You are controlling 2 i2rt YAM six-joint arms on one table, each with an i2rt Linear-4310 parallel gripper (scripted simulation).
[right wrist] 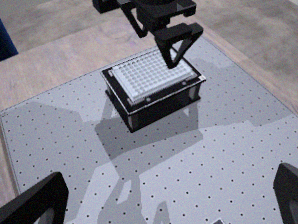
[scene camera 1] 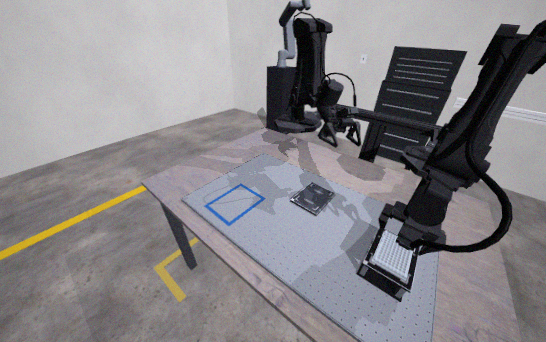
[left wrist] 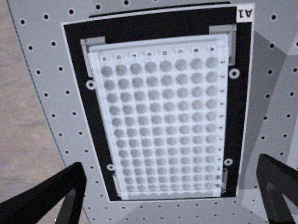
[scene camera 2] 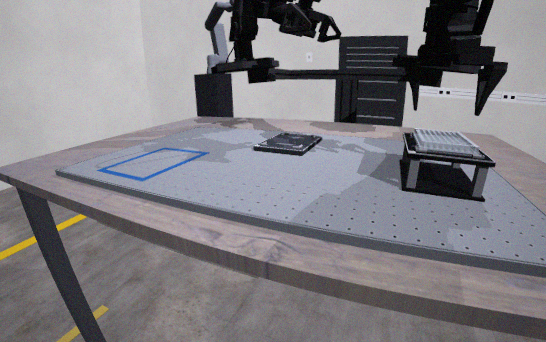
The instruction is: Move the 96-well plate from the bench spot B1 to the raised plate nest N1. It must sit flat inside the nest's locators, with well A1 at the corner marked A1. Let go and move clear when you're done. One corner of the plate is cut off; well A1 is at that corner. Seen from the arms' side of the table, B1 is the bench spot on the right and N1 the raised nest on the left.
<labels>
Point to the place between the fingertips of my left gripper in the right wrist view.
156, 51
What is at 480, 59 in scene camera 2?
My left gripper.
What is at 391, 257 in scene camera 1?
A white 96-well plate.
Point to a white 96-well plate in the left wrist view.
136, 123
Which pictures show the white 96-well plate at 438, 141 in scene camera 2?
The right wrist view, scene camera 1, the left wrist view and scene camera 2: all of them.
</labels>
